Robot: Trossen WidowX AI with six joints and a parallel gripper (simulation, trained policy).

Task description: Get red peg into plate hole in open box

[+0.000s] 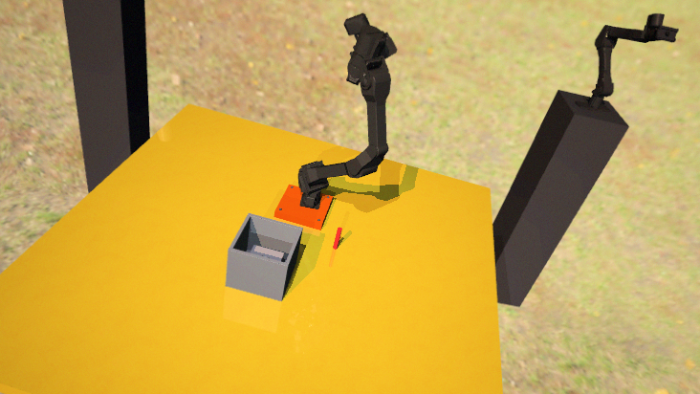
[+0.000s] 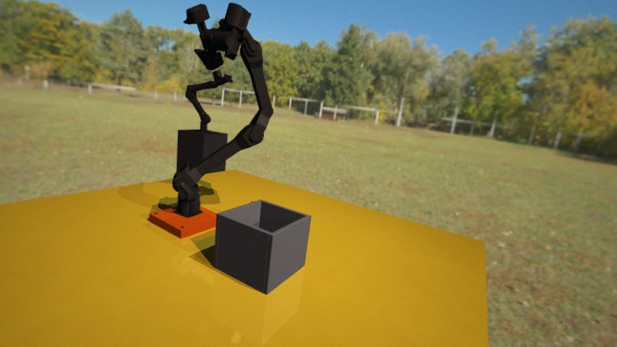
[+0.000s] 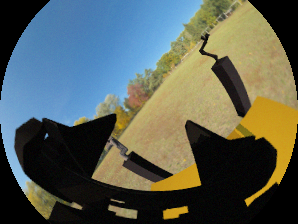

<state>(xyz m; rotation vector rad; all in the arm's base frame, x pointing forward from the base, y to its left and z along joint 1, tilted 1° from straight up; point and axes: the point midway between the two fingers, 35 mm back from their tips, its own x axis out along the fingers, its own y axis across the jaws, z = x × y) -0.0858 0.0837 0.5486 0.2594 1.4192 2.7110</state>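
The red peg lies 29 cm ahead of my gripper tip, 2 cm to the left of it and 54 cm below it. From my gripper tip the other things lie so: grey plate (45 cm ahead, 18 cm to the right, 54 cm below).
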